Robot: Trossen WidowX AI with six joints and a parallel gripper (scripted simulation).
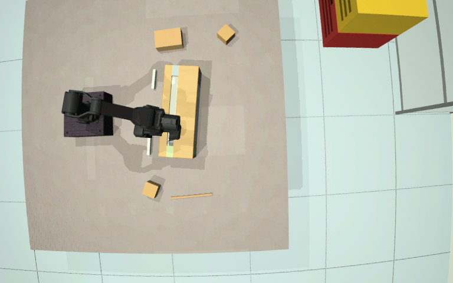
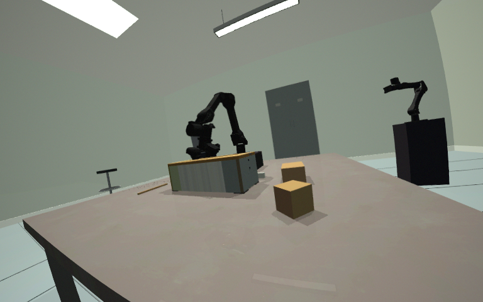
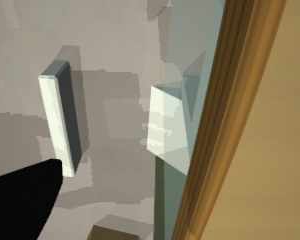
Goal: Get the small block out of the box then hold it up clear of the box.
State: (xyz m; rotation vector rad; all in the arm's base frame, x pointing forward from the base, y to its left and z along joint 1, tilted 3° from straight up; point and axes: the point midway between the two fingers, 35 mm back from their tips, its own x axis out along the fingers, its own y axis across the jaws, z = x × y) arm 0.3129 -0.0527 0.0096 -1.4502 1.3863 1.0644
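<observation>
Right now the grey block is 50 mm ahead of my gripper tip and 20 mm to the right of it. From my gripper tip the other things lie so: thin stick: 250 mm to the right, 140 mm ahead, 80 mm below; then tan slab: 450 mm to the left, 60 mm below, 30 mm behind.
</observation>
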